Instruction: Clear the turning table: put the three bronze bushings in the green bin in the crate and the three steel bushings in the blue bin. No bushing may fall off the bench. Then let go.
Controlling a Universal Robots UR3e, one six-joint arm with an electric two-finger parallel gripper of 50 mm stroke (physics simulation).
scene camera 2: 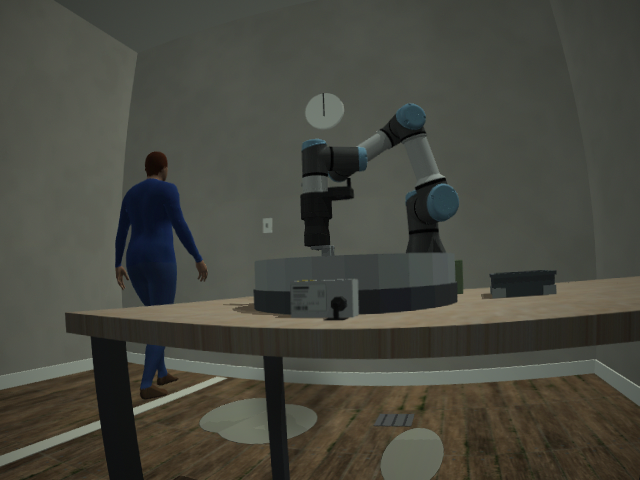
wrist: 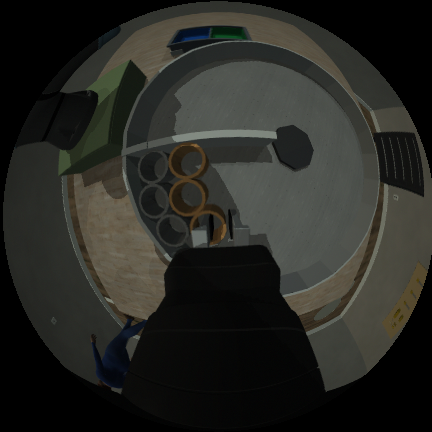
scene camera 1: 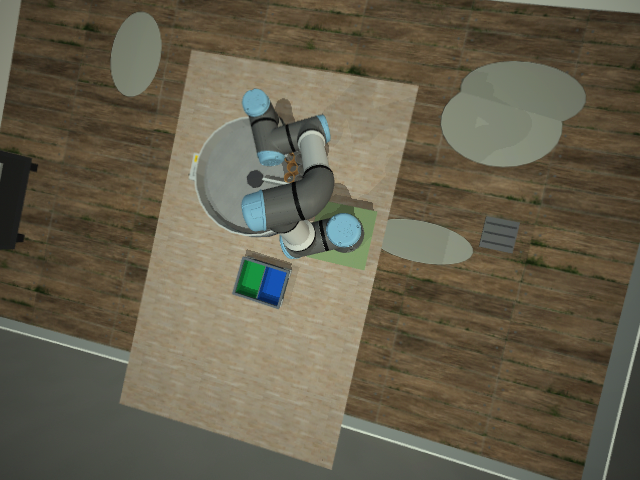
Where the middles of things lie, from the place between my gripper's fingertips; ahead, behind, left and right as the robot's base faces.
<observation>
Right now my hand is 11 cm to the right of the turning table (scene camera 2: pixel 339 287), 10 cm short of it and 2 cm above it. The rest, counted from my hand: crate (scene camera 1: pixel 258 281) 46 cm to the left, 7 cm behind, 5 cm below.
</observation>
